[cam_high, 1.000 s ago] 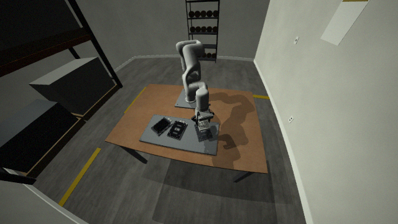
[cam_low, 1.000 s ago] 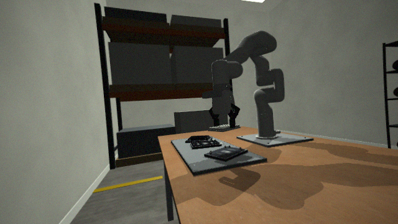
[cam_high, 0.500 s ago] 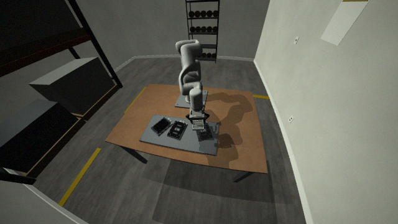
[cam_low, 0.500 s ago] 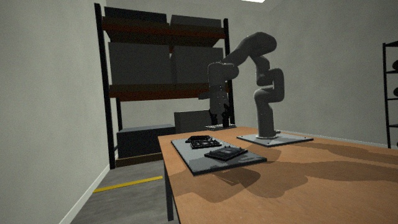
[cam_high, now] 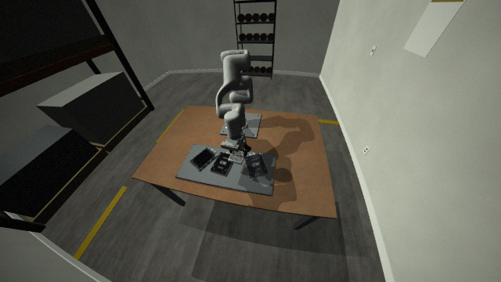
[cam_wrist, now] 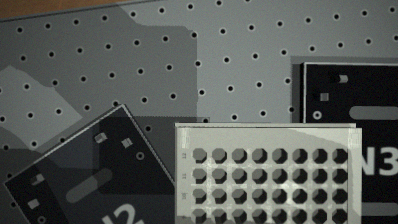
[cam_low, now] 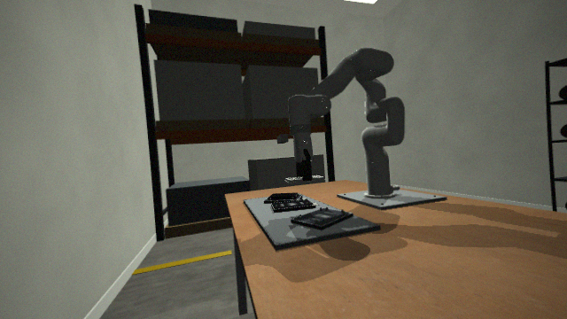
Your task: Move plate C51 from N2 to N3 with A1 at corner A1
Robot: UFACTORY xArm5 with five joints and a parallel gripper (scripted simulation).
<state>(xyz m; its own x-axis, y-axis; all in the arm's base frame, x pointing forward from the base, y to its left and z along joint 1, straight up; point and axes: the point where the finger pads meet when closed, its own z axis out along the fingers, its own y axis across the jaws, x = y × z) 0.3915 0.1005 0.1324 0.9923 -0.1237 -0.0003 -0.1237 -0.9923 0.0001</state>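
Right now the black nest is 20 mm ahead of my hand, 120 mm to the right of it and 130 mm below it. From my hand the other things lie so: black well plate C15: 10 mm ahead, 270 mm to the right, 110 mm below; then nest N2: 10 mm behind, 100 mm to the left, 130 mm below; then white well plate C51: 10 mm below.
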